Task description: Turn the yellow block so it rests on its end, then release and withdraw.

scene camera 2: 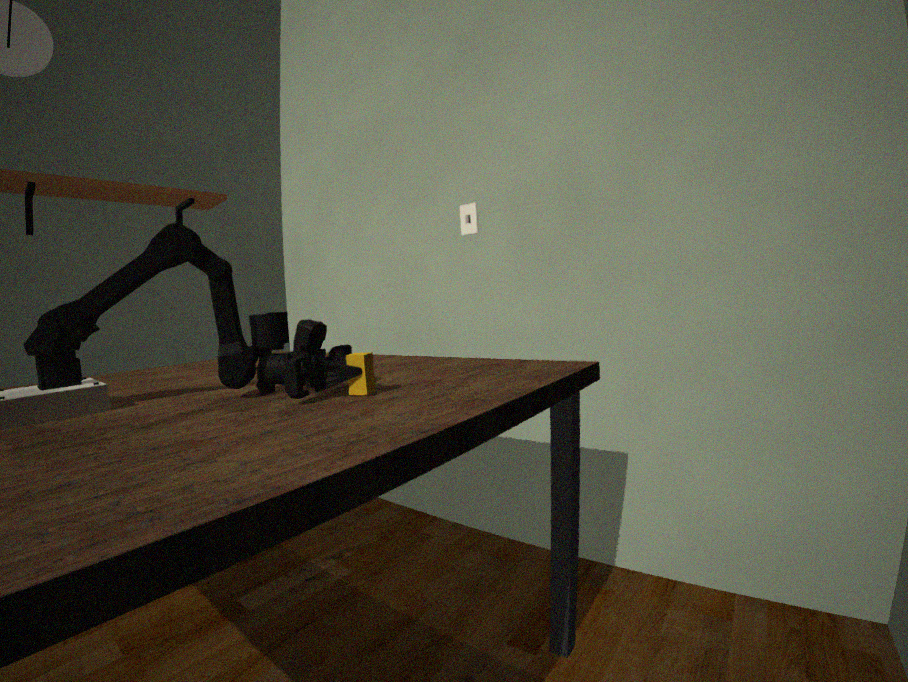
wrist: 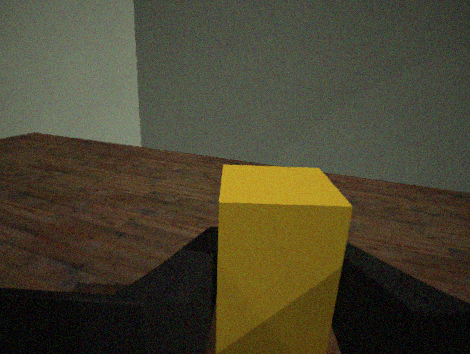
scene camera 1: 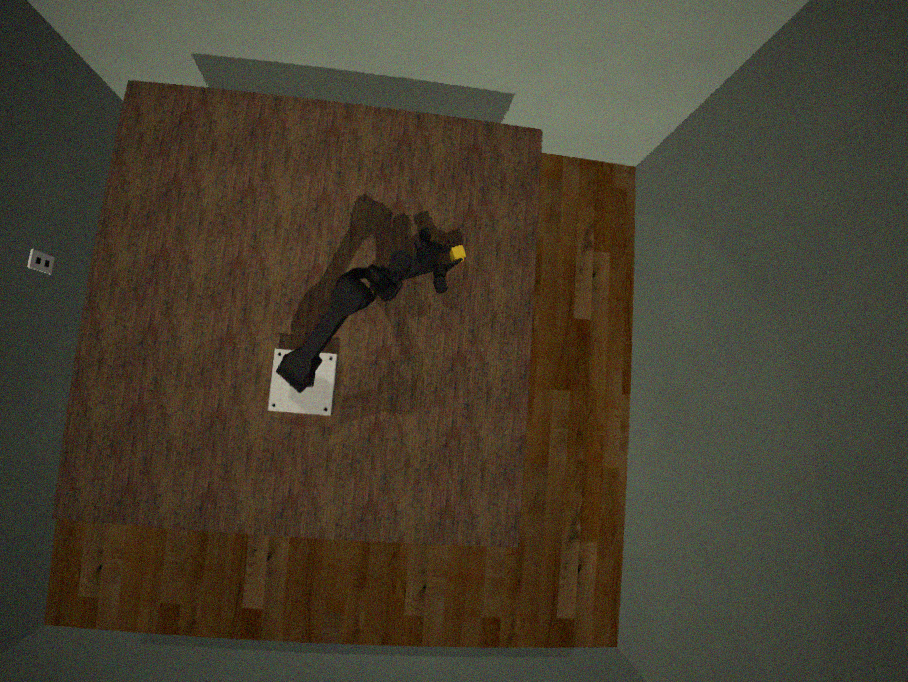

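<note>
The yellow block (scene camera 1: 458,253) (scene camera 2: 358,383) (wrist: 282,235) stands upright, its long side vertical, toward the table's right side in scene camera 1. Its lower end appears to meet the tabletop in scene camera 2; the wrist view cuts that end off. My gripper (scene camera 1: 454,254) (scene camera 2: 355,372) (wrist: 267,241) reaches in low and roughly level, and is shut on the block, one dark finger against each side. The block's top rises above the fingers.
The wooden table (scene camera 1: 220,183) (scene camera 2: 220,455) (wrist: 125,200) extends past the block to its right edge. The arm's white base plate (scene camera 1: 315,402) (scene camera 2: 58,405) sits on it. A wall shelf (scene camera 2: 110,189) is behind the arm.
</note>
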